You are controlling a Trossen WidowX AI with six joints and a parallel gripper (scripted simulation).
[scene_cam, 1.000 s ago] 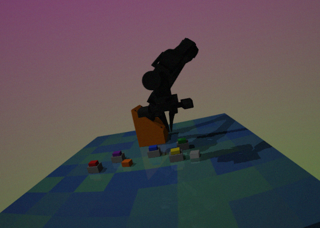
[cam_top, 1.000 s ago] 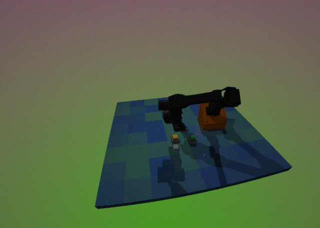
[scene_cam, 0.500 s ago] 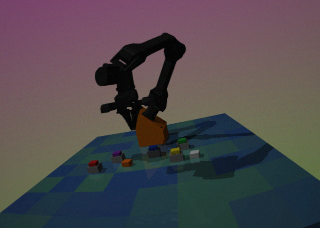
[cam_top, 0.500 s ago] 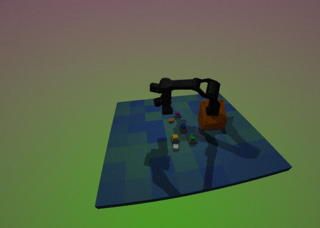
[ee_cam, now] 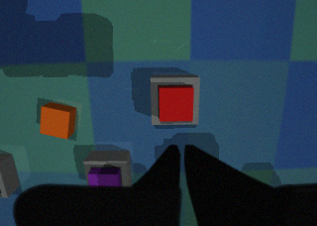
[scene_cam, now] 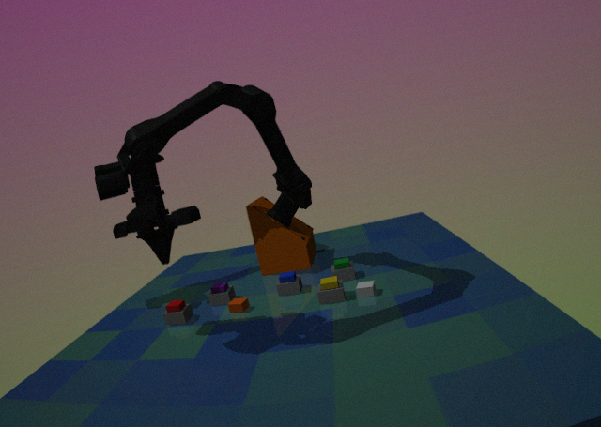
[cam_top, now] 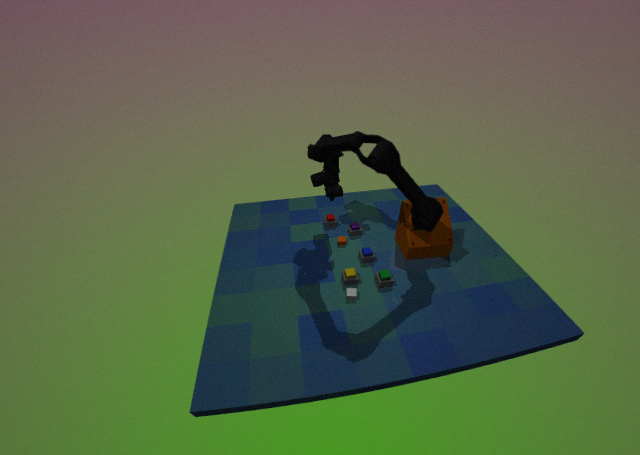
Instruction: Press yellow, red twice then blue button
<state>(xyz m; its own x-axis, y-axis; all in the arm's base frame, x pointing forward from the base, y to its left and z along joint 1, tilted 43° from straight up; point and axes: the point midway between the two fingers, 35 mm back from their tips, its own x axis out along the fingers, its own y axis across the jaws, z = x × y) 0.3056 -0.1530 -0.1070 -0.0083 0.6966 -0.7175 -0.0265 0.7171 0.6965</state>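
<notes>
My gripper tip is 9 cm above the red button. From my gripper tip the other things lie so: orange block (12 cm to the left, 11 cm below, 3 cm behind); then blue button (22 cm to the left, 11 cm behind, 9 cm below); then purple button (9 cm below, 9 cm behind, 7 cm to the left).
</notes>
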